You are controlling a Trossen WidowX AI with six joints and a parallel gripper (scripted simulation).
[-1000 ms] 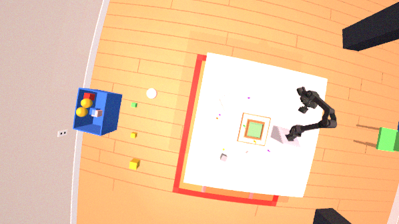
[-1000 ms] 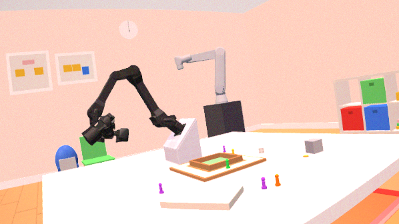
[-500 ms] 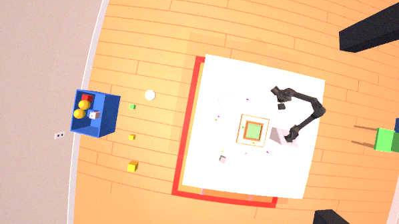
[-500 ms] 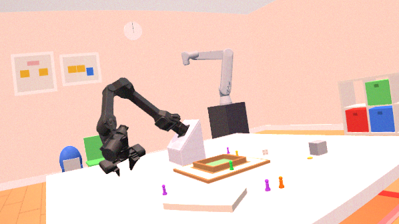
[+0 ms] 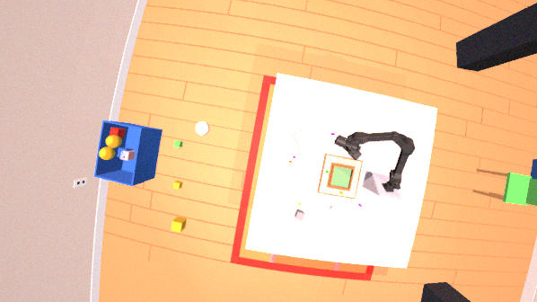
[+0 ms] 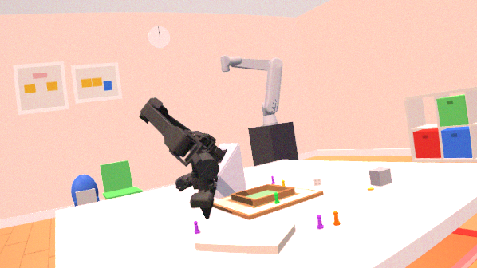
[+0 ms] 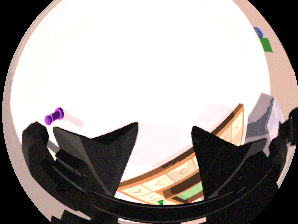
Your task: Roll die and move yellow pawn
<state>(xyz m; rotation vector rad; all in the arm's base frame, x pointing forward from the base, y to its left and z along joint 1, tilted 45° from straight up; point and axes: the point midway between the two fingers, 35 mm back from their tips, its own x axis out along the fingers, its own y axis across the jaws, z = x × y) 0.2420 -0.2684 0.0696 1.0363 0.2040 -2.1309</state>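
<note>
Right now the green pawn is 120 mm ahead of my gripper tip, 170 mm to the left of it and 10 mm above it. Round my gripper tip: yellow pawn (10 mm ahead, 320 mm to the left, 10 mm above); flat white slab (260 mm ahead, 60 mm to the right); green tray floor (10 mm ahead, 210 mm to the left, 10 mm below).
</note>
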